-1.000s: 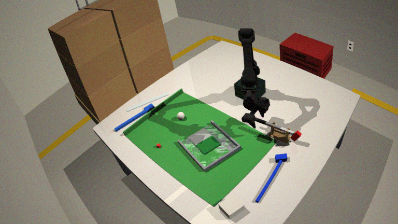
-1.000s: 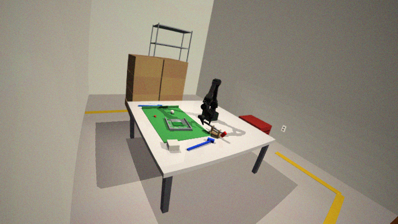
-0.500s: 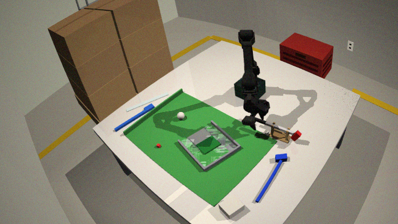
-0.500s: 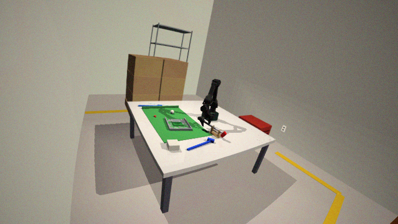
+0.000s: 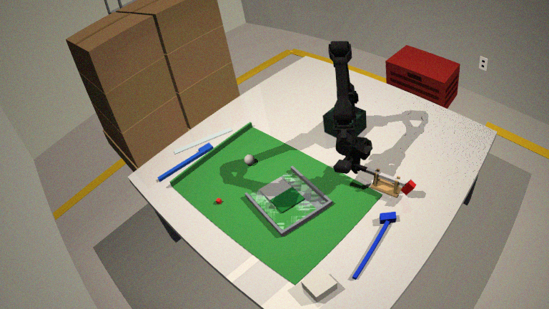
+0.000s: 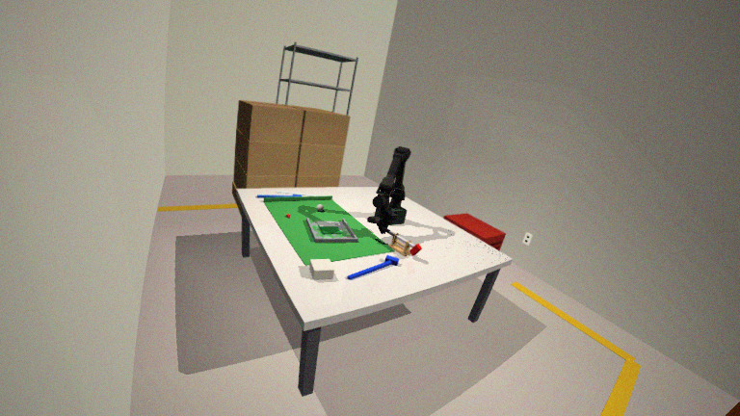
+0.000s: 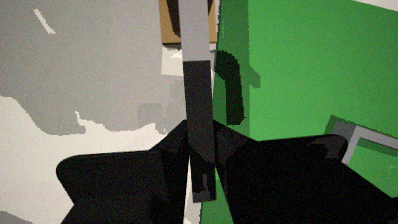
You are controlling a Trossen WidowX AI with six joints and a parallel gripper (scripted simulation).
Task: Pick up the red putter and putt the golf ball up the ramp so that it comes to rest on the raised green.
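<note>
My gripper tip is 110 mm to the right of the red putter, 30 mm below it and 10 mm past it. Round my gripper tip: wooden rack 130 mm to the left, 10 mm behind; green mat 250 mm to the right, 240 mm ahead, 30 mm below; white golf ball 420 mm to the right, 160 mm ahead, 10 mm below.
</note>
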